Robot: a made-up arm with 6 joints.
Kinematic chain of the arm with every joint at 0, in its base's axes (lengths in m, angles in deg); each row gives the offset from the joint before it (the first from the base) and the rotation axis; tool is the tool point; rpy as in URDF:
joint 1: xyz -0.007 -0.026 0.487 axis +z
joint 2: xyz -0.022 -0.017 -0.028 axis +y
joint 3: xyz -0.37 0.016 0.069 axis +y
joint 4: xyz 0.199 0.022 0.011 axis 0.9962 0 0.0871
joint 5: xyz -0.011 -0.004 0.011 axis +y
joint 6: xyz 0.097 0.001 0.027 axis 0.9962 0 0.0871
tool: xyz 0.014 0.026 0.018 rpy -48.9 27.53 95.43
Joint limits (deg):
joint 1: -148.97..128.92
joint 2: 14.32..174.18
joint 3: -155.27..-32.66
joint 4: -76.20..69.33
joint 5: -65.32..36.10
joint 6: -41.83..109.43
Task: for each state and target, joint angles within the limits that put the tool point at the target. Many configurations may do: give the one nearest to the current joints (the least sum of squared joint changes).
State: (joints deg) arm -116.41 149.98 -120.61 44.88 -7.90 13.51
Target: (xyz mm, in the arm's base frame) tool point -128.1 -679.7 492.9
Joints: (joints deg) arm -101.75 164.49 -155.27 39.99 13.49 22.08
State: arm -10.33 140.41 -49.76 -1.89 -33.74 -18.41
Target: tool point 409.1 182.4 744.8
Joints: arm 19.60 113.15 -81.70 -4.94 -40.66 -16.37
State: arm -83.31 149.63 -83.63 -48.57 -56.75 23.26
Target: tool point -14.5 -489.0 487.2
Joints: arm -108.12 139.16 -68.11 -53.31 -62.01 22.57
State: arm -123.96 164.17 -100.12 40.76 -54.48 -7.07
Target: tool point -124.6 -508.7 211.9
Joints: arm -99.93 174.18 -88.80 37.59 -51.14 -8.45
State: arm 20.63 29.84 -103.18 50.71 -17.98 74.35
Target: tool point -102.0 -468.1 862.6
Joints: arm 67.09 14.32 -106.93 56.94 -35.95 74.89
